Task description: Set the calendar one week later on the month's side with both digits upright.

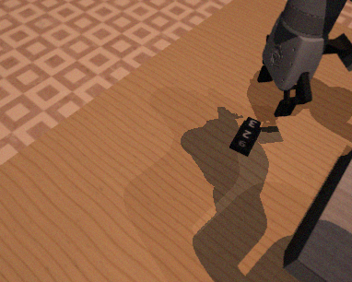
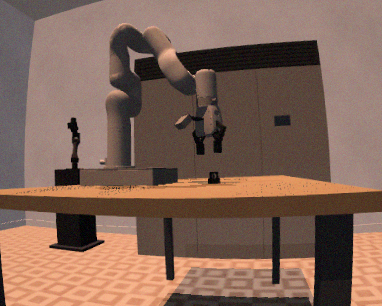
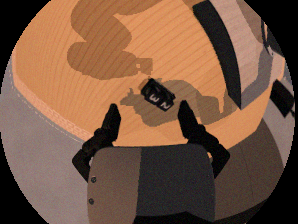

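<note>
My hand is 90 mm above the black cube, 30 mm to the right of it and 10 mm short of it. The rest, counted from my hand: black digit cube 90 mm below, 60 mm to the left.
</note>
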